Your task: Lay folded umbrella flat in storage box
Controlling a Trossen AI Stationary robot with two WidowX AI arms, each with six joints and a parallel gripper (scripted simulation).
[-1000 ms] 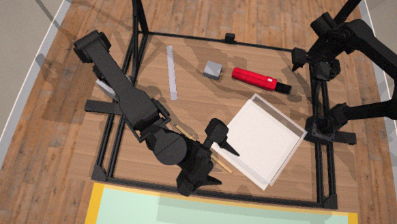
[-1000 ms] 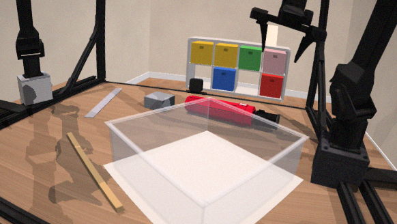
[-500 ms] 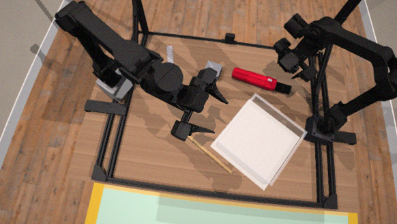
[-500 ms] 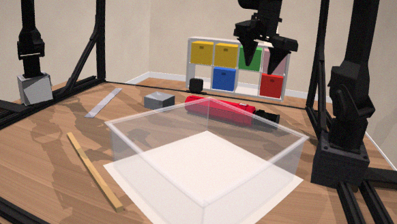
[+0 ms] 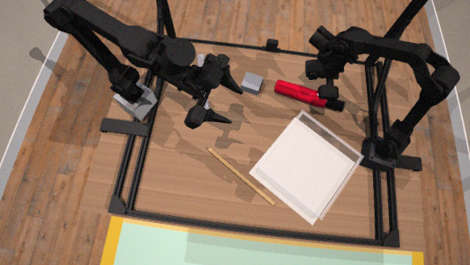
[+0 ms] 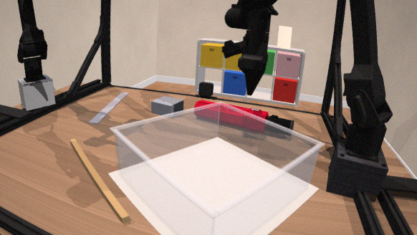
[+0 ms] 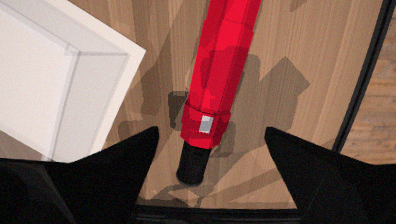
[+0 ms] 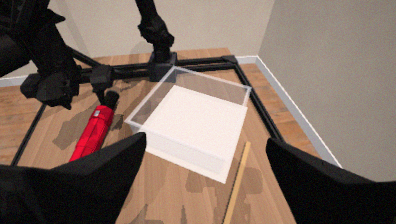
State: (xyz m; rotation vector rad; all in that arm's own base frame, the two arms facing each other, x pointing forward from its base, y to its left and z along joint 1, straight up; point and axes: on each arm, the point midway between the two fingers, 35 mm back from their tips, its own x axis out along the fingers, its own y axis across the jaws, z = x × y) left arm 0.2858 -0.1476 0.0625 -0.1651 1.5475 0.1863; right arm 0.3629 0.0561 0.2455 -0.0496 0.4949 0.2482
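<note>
My left hand is 2 cm to the left of the folded umbrella and 11 cm above it. Also, from my left hand: wooden stick: 36 cm ahead, 21 cm to the right, 13 cm below; grey block: 1 cm behind, 25 cm to the right, 12 cm below; storage box: 28 cm ahead, 9 cm below.
</note>
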